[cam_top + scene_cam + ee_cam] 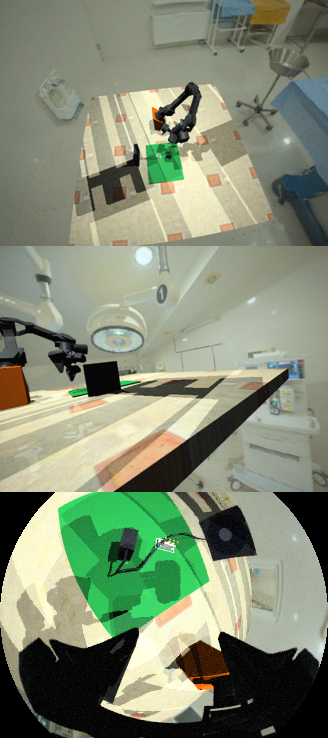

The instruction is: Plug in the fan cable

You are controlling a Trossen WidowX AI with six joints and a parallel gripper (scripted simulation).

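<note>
The cable plug lies 12 cm ahead of my gripper tip, 6 cm below it and 2 cm to the right of it. From my gripper tip the other things lie so: white four-pin header (10 cm ahead, 8 cm to the right, 8 cm below); then green board (15 cm ahead, 9 cm below, 5 cm to the right); then black fan (23 cm to the right, 9 cm ahead, 2 cm below).
</note>
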